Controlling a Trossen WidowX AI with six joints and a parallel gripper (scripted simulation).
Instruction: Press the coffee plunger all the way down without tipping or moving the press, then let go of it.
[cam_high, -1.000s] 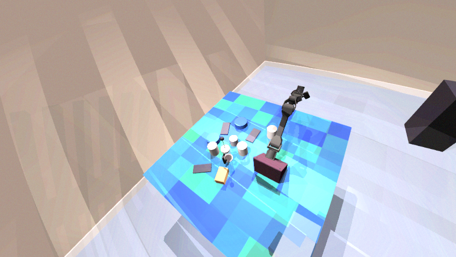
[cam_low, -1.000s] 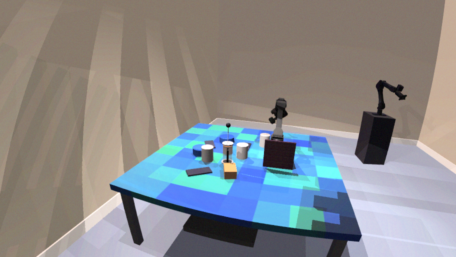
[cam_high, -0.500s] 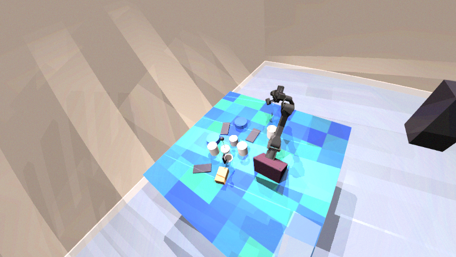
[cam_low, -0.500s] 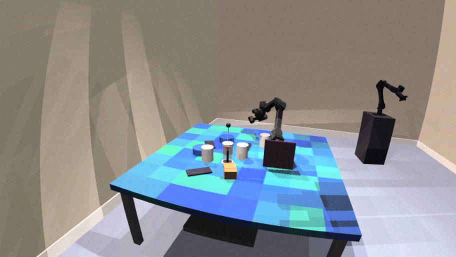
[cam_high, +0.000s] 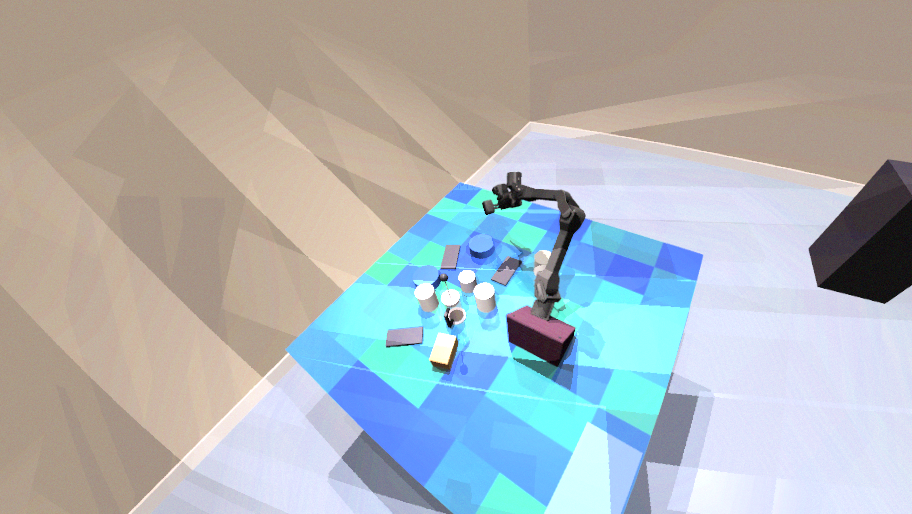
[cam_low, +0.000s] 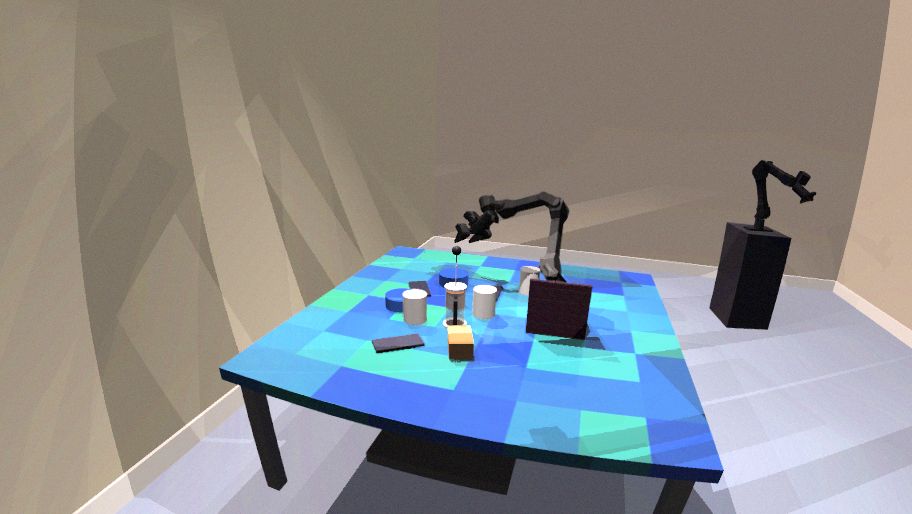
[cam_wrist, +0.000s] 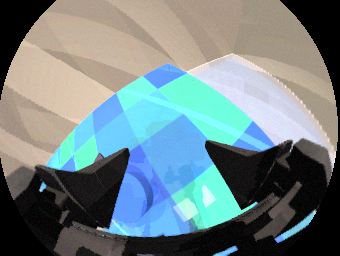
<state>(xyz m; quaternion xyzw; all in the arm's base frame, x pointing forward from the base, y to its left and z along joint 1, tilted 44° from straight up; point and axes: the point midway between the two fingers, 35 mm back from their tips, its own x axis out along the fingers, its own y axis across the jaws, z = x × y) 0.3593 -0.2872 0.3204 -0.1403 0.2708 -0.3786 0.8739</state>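
The coffee press lies 540 mm to the left of my gripper tip, 60 mm behind it and 10 mm below it. Round my gripper tip: tan box 680 mm to the left, 110 mm below, 100 mm behind.
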